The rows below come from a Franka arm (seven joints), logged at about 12 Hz.
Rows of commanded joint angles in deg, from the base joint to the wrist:
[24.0, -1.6, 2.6, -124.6, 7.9, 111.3, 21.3]
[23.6, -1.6, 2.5, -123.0, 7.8, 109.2, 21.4]
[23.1, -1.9, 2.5, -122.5, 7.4, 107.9, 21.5]
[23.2, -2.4, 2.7, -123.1, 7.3, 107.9, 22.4]
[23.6, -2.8, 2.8, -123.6, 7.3, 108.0, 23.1]
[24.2, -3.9, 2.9, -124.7, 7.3, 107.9, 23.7]
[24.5, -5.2, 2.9, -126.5, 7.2, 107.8, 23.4]
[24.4, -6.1, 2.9, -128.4, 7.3, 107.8, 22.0]
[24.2, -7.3, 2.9, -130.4, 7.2, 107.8, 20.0]
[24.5, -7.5, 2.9, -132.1, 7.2, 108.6, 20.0]
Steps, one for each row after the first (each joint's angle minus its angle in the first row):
[-0.4, 0.0, -0.1, 1.6, -0.1, -2.1, 0.1]
[-0.9, -0.3, -0.1, 2.1, -0.5, -3.4, 0.2]
[-0.8, -0.8, 0.1, 1.5, -0.6, -3.4, 1.1]
[-0.4, -1.2, 0.2, 1.0, -0.6, -3.3, 1.8]
[0.2, -2.3, 0.3, -0.1, -0.6, -3.4, 2.4]
[0.5, -3.6, 0.3, -1.9, -0.7, -3.5, 2.1]
[0.4, -4.5, 0.3, -3.8, -0.6, -3.5, 0.7]
[0.2, -5.7, 0.3, -5.8, -0.7, -3.5, -1.3]
[0.5, -5.9, 0.3, -7.5, -0.7, -2.7, -1.3]

